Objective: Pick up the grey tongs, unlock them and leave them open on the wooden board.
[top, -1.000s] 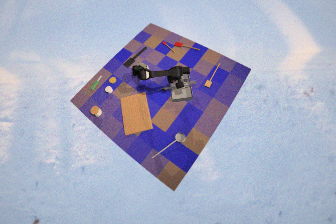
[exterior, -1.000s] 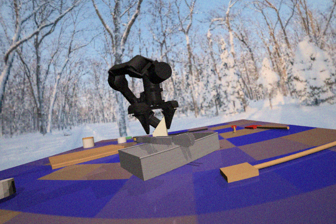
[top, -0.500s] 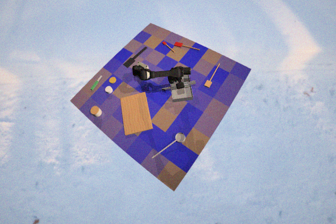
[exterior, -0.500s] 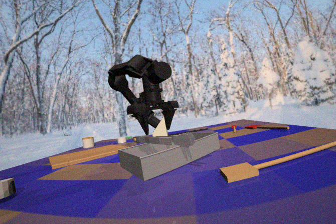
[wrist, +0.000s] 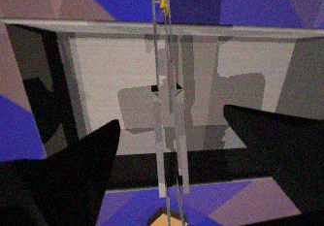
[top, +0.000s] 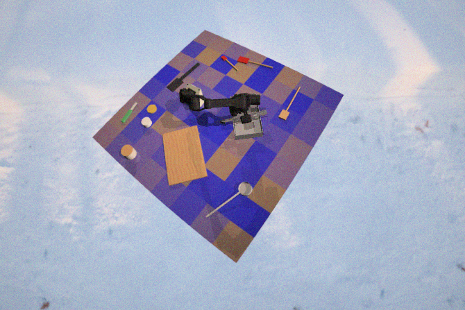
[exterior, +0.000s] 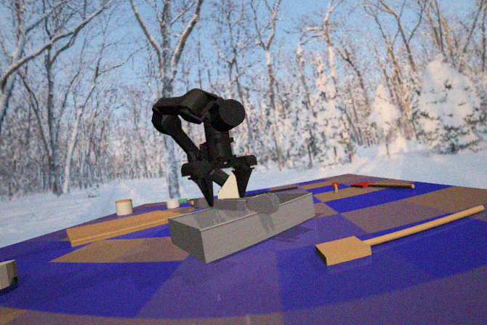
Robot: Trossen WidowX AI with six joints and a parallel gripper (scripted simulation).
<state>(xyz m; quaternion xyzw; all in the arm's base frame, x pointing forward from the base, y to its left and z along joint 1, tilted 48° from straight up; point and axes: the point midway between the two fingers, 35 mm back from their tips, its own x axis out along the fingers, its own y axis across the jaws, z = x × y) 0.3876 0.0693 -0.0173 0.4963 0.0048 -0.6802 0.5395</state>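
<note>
The grey roasting tin is 50 mm below my gripper tip, 30 mm to the left of it and 10 mm behind it. Also, from my gripper tip: wooden board (400 mm to the right, 190 mm behind, 70 mm below); yellow lock piece (60 mm to the right, 60 mm behind, 10 mm below); white cylinder (560 mm behind, 380 mm to the right, 60 mm below).
</note>
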